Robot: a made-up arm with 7 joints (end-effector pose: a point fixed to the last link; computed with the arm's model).
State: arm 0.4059 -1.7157 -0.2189 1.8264 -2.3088 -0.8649 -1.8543
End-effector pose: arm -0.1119 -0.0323 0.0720 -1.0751 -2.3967 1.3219
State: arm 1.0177 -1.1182 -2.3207 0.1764 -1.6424 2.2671 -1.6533
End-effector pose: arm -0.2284 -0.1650 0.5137 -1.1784 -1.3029 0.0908
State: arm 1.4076 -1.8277 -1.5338 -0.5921 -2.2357 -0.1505 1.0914
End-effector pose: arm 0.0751 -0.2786 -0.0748 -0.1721 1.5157 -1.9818
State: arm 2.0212 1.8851 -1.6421 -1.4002 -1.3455 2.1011 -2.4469
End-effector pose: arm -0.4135 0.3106 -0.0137 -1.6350 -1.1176 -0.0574
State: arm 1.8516 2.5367 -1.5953 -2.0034 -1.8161 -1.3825 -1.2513
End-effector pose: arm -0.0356 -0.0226 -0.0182 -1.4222 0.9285 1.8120
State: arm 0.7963 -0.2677 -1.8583 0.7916 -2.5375 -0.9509 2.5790
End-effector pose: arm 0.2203 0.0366 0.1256 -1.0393 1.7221 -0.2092
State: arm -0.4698 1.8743 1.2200 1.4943 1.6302 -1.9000 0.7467
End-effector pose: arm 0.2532 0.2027 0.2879 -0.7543 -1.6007 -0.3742
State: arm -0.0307 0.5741 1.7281 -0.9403 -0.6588 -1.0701 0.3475
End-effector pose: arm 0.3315 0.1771 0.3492 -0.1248 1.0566 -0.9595
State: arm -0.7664 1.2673 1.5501 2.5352 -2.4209 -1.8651 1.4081
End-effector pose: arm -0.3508 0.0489 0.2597 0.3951 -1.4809 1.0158
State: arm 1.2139 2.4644 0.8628 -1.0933 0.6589 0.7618 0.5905
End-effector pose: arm 0.2505 -0.0299 -0.3852 1.0057 2.2139 -0.8550
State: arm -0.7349 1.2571 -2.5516 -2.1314 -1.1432 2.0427 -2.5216
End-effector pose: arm 0.0903 -0.4373 0.1436 1.3316 0.7271 -0.1511
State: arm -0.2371 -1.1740 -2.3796 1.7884 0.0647 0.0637 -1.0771
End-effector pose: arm -0.0666 -0.0607 0.2739 -2.1624 1.8741 -0.1538
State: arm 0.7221 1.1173 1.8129 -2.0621 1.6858 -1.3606 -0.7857
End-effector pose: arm 0.1137 -0.3792 0.3764 -1.5034 1.1797 2.1091
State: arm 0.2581 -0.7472 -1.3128 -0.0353 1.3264 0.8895 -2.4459
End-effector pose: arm 0.2655 -0.0155 0.2278 1.8299 -0.1412 1.0443
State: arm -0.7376 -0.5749 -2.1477 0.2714 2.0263 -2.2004 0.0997
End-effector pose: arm -0.1486 0.3055 -0.0034 -1.0816 1.7245 -1.4447
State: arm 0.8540 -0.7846 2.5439 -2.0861 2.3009 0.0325 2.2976
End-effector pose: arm -0.2668 -0.0369 0.5143 -0.8183 0.0430 2.4576
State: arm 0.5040 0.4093 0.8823 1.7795 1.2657 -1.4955 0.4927
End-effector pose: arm 0.2077 0.2090 0.3362 -0.5175 -2.3589 -0.2776
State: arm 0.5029 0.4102 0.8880 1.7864 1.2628 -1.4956 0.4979
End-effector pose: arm 0.2089 0.2099 0.3376 -0.5195 -2.3503 -0.2908
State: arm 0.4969 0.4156 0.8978 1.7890 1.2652 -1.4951 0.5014
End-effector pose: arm 0.2101 0.2100 0.3367 -0.5248 -2.3410 -0.2932
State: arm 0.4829 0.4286 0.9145 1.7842 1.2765 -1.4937 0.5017
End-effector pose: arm 0.2111 0.2087 0.3321 -0.5355 -2.3302 -0.2774
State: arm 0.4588 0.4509 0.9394 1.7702 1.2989 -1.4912 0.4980
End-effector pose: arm 0.2115 0.2057 0.3227 -0.5522 -2.3171 -0.2385
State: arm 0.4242 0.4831 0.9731 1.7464 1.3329 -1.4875 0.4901
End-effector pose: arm 0.2107 0.2004 0.3086 -0.5743 -2.2996 -0.1755
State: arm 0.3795 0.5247 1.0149 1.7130 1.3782 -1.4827 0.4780
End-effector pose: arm 0.2079 0.1925 0.2901 -0.5997 -2.2747 -0.0889
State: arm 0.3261 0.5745 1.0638 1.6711 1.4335 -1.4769 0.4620
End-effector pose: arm 0.2019 0.1815 0.2684 -0.6259 -2.2393 0.0182
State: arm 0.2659 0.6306 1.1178 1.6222 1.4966 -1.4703 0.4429
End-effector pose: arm 0.1921 0.1675 0.2451 -0.6498 -2.1911 0.1405
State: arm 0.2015 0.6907 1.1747 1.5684 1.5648 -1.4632 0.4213
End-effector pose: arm 0.1780 0.1507 0.2222 -0.6684 -2.1289 0.2712
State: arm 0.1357 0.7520 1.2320 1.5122 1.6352 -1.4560 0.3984
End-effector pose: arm 0.1598 0.1321 0.2018 -0.6800 -2.0541 0.4027
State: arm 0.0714 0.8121 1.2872 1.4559 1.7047 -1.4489 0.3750
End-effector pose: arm 0.1386 0.1129 0.1854 -0.6836 -1.9703 0.5280
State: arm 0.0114 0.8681 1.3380 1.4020 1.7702 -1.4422 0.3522
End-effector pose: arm 0.1161 0.0943 0.1736 -0.6802 -1.8827 0.6413
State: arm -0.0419 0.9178 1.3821 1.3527 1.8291 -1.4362 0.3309
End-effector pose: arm 0.0941 0.0774 0.1665 -0.6716 -1.7977 0.7390
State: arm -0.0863 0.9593 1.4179 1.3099 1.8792 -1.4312 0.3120
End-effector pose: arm 0.0744 0.0631 0.1632 -0.6602 -1.7213 0.8189
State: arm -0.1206 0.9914 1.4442 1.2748 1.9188 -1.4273 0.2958
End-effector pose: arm 0.0585 0.0515 0.1624 -0.6487 -1.6587 0.8811
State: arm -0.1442 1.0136 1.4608 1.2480 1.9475 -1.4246 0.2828
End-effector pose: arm 0.0470 0.0427 0.1630 -0.6391 -1.6128 0.9269
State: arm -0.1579 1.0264 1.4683 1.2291 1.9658 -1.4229 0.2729
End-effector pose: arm 0.0400 0.0364 0.1638 -0.6327 -1.5841 0.9589
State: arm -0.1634 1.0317 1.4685 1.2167 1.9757 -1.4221 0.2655
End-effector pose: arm 0.0366 0.0321 0.1645 -0.6291 -1.5700 0.9801
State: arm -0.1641 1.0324 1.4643 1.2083 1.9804 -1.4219 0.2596
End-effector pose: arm 0.0355 0.0288 0.1650 -0.6277 -1.5648 0.9951
